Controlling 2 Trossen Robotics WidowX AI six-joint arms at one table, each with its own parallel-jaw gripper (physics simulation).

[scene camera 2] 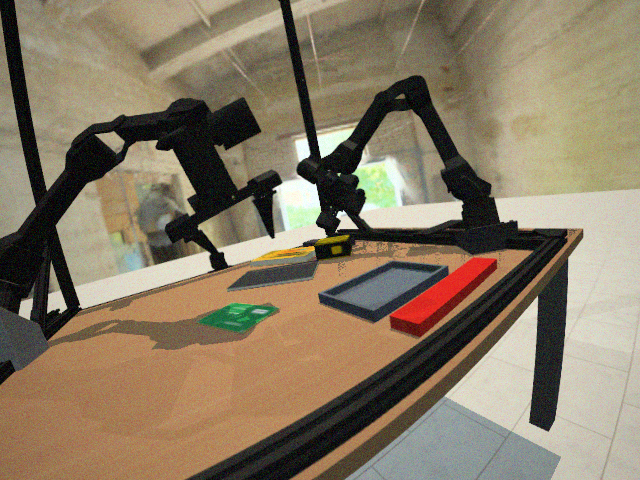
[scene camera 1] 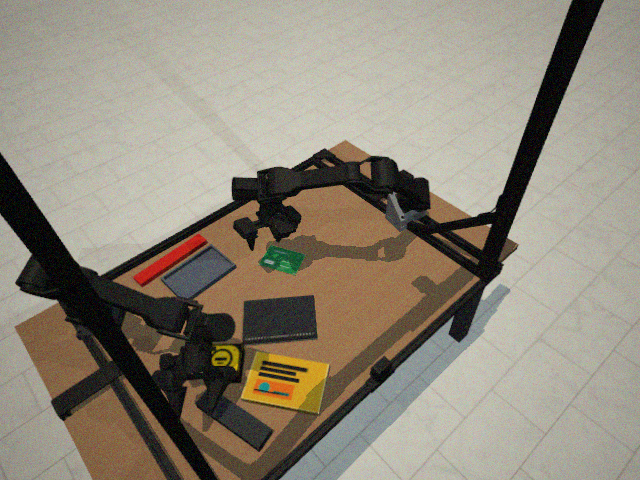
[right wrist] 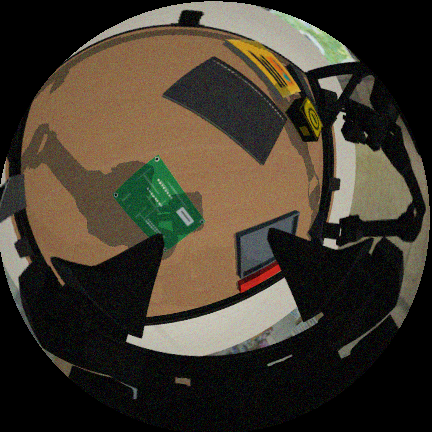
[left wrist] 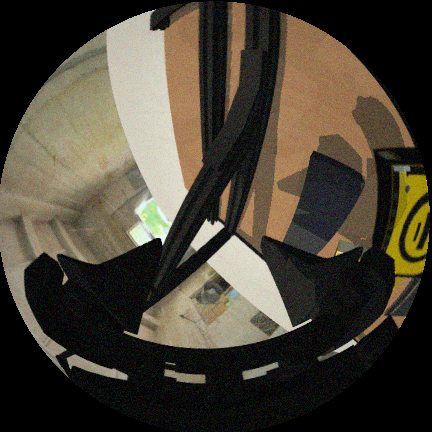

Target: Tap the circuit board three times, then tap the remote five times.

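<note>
The green circuit board (scene camera 1: pixel 282 259) (scene camera 2: pixel 238 317) (right wrist: pixel 159 202) lies flat on the table. The remote, a dark flat bar (scene camera 1: pixel 242 426) (left wrist: pixel 330 200), lies near the table's corner at the bottom of scene camera 1; it is hard to make out in scene camera 2. My left gripper (scene camera 1: pixel 194 410) (scene camera 2: pixel 347 227) (left wrist: pixel 211 242) is open and empty, low beside the remote's upper-left end in scene camera 1; I cannot tell whether a finger touches it. My right gripper (scene camera 1: pixel 265 242) (scene camera 2: pixel 247 251) (right wrist: pixel 216 236) is open and empty, above the table near the circuit board.
A yellow tape measure (scene camera 1: pixel 226 359) (right wrist: pixel 307 119) stands near my left gripper. A yellow printed booklet (scene camera 1: pixel 286 382) and a black notebook (scene camera 1: pixel 279 318) lie beside it. A blue-grey tray (scene camera 1: pixel 199 272) (scene camera 2: pixel 385 289) and a red bar (scene camera 1: pixel 170 259) (scene camera 2: pixel 444 297) lie near the far edge in scene camera 1.
</note>
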